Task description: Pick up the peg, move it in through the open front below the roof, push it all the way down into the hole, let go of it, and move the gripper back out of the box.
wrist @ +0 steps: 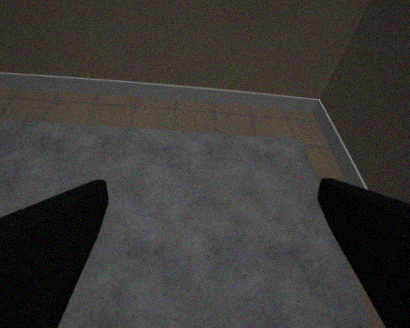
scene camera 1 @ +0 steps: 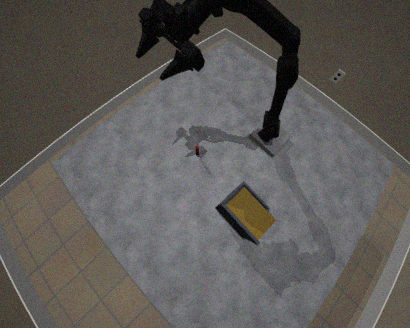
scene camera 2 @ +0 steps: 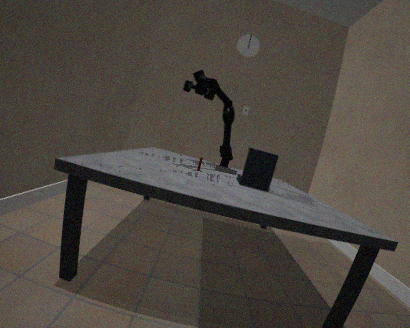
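Where they show: gripper, fingertip midpoint: (wrist: 214, 189) (scene camera 1: 148, 68) (scene camera 2: 196, 93); arm's base, link origin: (scene camera 1: 265, 135) (scene camera 2: 223, 166).
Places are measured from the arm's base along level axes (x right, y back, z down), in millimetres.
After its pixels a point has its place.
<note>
The small red peg (scene camera 1: 197, 150) {x 120, y -324, z -25 mm} (scene camera 2: 200, 164) {x 121, y -328, z -7 mm} stands upright on the table, in the gripper's shadow in scene camera 1. The box (scene camera 1: 237, 226) {x -211, y -398, z -105 mm} (scene camera 2: 260, 169) {x -205, y -400, z -74 mm} has dark walls and a yellow roof and stands on the table apart from the peg. Its open front and the hole inside cannot be made out. My gripper (scene camera 1: 150, 67) {x 235, y -381, z -389 mm} (wrist: 214, 189) {x 235, y -381, z -389 mm} is open and empty, high above the table and well above the peg. In the wrist view its two dark fingers stand wide apart over bare table surface; the peg does not show there.
The grey table (scene camera 1: 150, 200) {x 72, y -614, z 33 mm} (scene camera 2: 165, 185) {x 144, y -836, z 33 mm} carries the peg, the box and the arm's base (scene camera 1: 274, 145) {x -65, y -2, z 3 mm}, which stands behind the box in scene camera 2. The arm's shadow falls beside the box. Tiled floor (scene camera 1: 75, 225) and walls lie beyond the table's edges.
</note>
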